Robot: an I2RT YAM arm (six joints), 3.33 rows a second.
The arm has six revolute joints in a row. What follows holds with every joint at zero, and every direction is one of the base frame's.
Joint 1 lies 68 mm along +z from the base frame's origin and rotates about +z.
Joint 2 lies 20 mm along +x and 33.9 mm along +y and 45.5 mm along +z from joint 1 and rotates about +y.
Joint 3 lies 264 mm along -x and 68.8 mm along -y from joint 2 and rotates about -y.
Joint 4 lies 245 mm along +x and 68.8 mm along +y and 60 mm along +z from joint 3 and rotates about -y.
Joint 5 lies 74 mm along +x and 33.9 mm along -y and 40.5 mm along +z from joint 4 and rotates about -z.
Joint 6 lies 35.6 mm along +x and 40.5 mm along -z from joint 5 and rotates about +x.
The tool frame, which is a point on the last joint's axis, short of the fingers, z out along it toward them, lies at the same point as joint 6; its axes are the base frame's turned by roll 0, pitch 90 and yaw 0 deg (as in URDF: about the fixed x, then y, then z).
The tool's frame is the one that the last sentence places.
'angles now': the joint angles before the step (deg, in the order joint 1, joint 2, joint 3, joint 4, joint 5, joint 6). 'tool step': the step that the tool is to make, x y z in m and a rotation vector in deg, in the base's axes. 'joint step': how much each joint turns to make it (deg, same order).
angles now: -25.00, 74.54, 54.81, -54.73, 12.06, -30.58
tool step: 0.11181, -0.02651, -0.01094, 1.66, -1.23, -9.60
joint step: 4.03, 26.23, 22.83, 0.76, 1.41, 14.05
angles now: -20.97, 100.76, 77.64, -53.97, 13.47, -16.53
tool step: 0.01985, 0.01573, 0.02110, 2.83, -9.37, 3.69
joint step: 2.95, -0.73, 3.14, 3.85, -5.76, 0.97
